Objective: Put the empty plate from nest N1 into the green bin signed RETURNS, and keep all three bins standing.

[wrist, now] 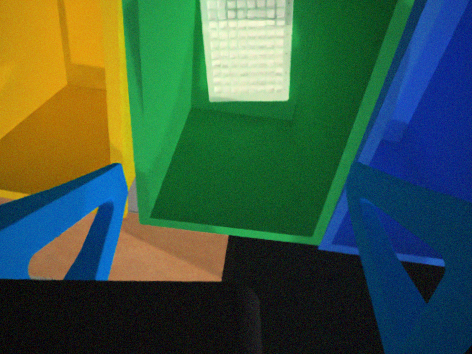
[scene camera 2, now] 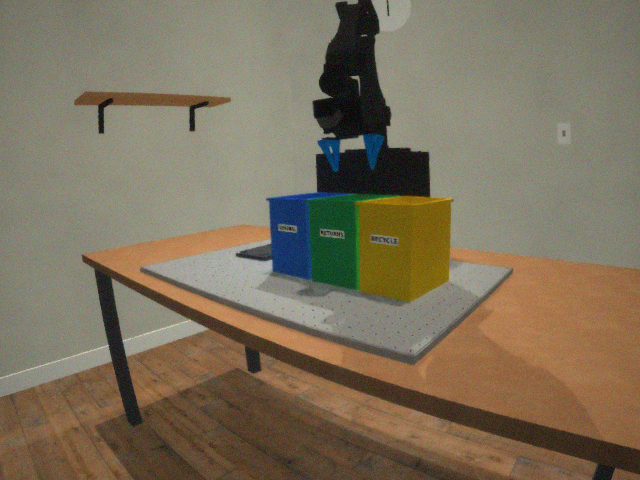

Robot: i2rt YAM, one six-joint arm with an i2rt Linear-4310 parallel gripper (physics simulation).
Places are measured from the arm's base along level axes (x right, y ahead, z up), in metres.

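Pixels of known places: gripper, fingertip midpoint: (wrist: 236, 176) (scene camera 2: 353, 170).
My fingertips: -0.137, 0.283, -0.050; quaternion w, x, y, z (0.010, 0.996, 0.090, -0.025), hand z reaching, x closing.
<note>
For each thing: its middle in the pictures, then the offset to it from my fingertips, as dx, dy, dz. Level surfaces: height alone.
- white well plate, body centre: (wrist: 247, 38) -0.001, -0.006, -0.230
- green bin, body centre: (wrist: 250, 68) (scene camera 2: 355, 237) +0.004, -0.007, -0.150
- blue bin, body centre: (wrist: 412, 99) (scene camera 2: 312, 232) +0.137, -0.006, -0.150
- yellow bin, body centre: (wrist: 75, 37) (scene camera 2: 407, 243) -0.131, -0.008, -0.150
- grey perforated board, its level: dz -0.239
- wooden table, its level: dz -0.252
- dark flat object, body centre: (scene camera 2: 268, 251) +0.367, -0.047, -0.232
The white well plate (wrist: 250, 55) is inside the green bin in the wrist view, near the top of that view; its upper end is cut off by the view's edge. The green bin (scene camera 2: 333, 258) (wrist: 240, 170), signed RETURNS, stands upright between the blue bin (scene camera 2: 290, 253) (wrist: 435, 135) and the yellow bin (scene camera 2: 403, 258) (wrist: 40, 125), signed RECYCLE. Both of those also stand upright. My gripper (scene camera 2: 354, 169) (wrist: 236, 176) is open and empty, above the bins, with its blue fingers wide apart. Nest N1 cannot be made out in these views.
The bins stand close together on a grey perforated board (scene camera 2: 227, 289) on the wooden table (scene camera 2: 558, 320). A dark flat object (scene camera 2: 254, 252) lies beside the blue bin. The black arm base (scene camera 2: 372, 173) stands behind the bins. A wall shelf (scene camera 2: 155, 99) hangs at the left.
</note>
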